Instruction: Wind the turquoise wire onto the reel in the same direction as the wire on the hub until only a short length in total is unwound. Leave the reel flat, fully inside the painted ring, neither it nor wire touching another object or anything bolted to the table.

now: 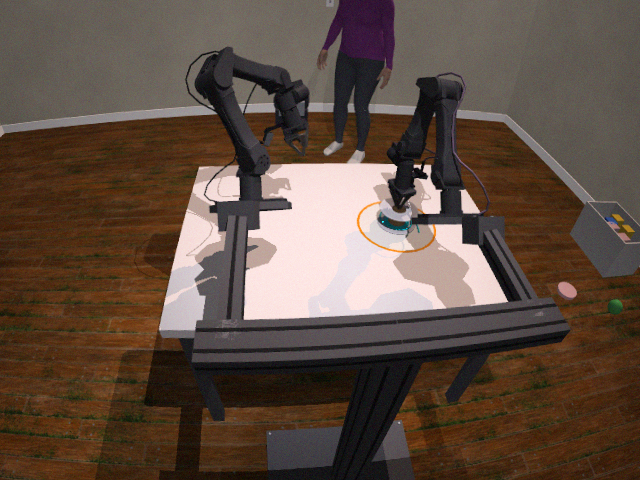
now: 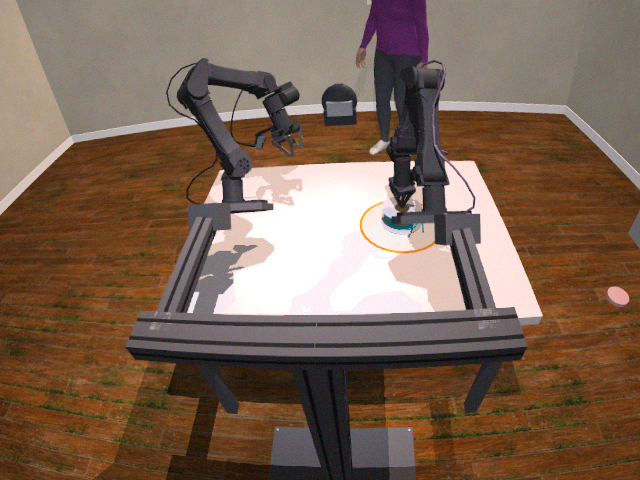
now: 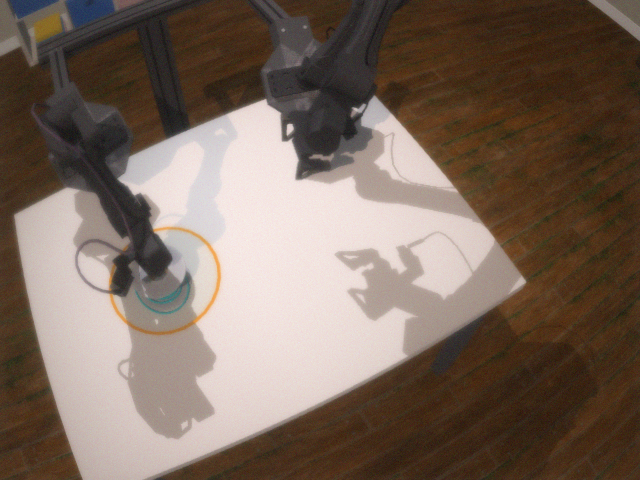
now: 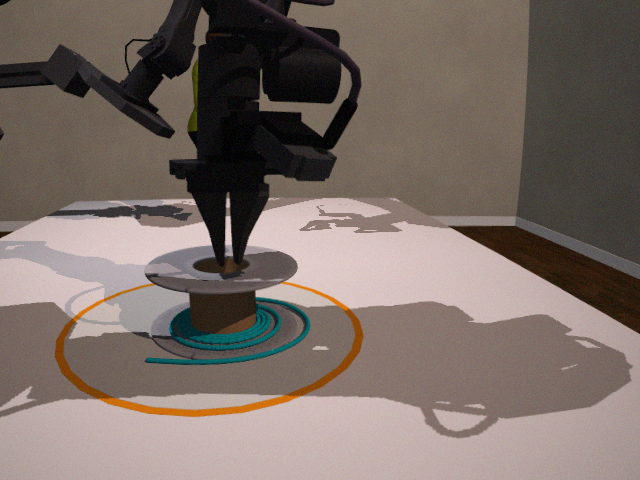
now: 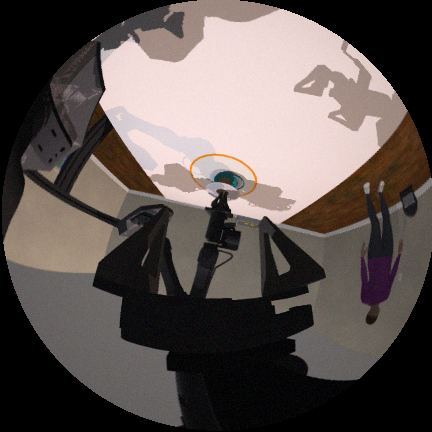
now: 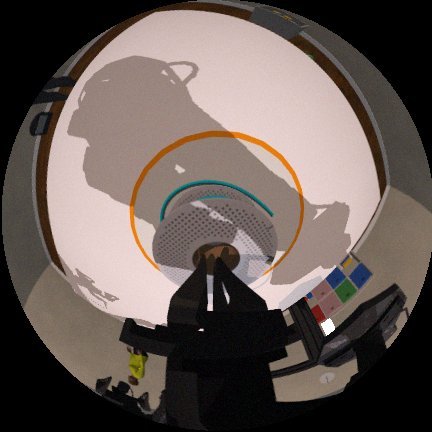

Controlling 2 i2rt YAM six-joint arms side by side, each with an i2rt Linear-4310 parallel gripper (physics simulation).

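Frame: origin at the left arm's base, x back, y left, z down, level; centimetres.
Where they show: left gripper, fingertip midpoint: (image 1: 304, 151) (image 2: 296, 152) (image 3: 291, 159) (image 5: 216, 214); right gripper, fingertip midpoint: (image 1: 398, 207) (image 2: 401, 206) (image 3: 159, 272) (image 4: 229, 264) (image 5: 223, 192) (image 6: 209, 258); left arm's base, origin of the base link: (image 3: 307, 78) (image 4: 130, 97); right arm's base, origin of the base link: (image 1: 451, 216).
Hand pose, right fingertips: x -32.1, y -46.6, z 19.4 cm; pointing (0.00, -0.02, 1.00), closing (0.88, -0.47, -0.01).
Note:
Things, the pixels of their top centre, and the offset from my right fingertips. "spot": a spot on its surface instead.
- reel, middle of its top: (image 4: 221, 264) (image 6: 215, 260) (image 3: 157, 270) (image 2: 402, 207) (image 1: 399, 208) (image 5: 221, 192) dy -0.3, dx +0.7, dz -0.1 cm
- brown hub, middle of its top: (image 4: 221, 267) (image 6: 215, 258) (image 2: 402, 208) (image 1: 399, 209) (image 5: 222, 191) dy -0.3, dx +0.7, dz +0.2 cm
- Turquoise wire, surface spot: (image 4: 308, 322) spot: dy +0.6, dx -7.7, dz +6.0 cm
- left arm's mount, surface spot: (image 1: 237, 214) spot: dy +45.6, dx +48.2, dz -28.0 cm
- dark frame beam, surface spot: (image 1: 382, 335) spot: dy +12.1, dx +78.2, dz -27.8 cm
The reel (image 4: 168, 268) (image 6: 210, 227) has pale flanges and a brown hub (image 4: 222, 310). It stands flat inside the orange painted ring (image 1: 358, 222) (image 2: 360, 224) (image 3: 219, 276) (image 4: 360, 335) (image 5: 256, 182). Turquoise wire (image 4: 308, 322) (image 6: 207, 182) is coiled loosely around the lower hub. Its outer loop passes beyond the lower flange, and its free end lies inside the ring. My right gripper (image 4: 230, 263) (image 6: 209, 258) (image 1: 399, 206) is shut and empty, pointing down with its fingertips at the hub's top opening. My left gripper (image 1: 299, 150) is open and empty, raised high away from the reel.
The right arm's base mount (image 1: 480, 229) (image 2: 457, 227) is bolted near the ring's right side. The left arm's mount (image 1: 237, 214) is at the left. A dark frame beam (image 1: 382, 335) crosses the table's front. A grey bin (image 1: 602, 248) stands on the floor at right.

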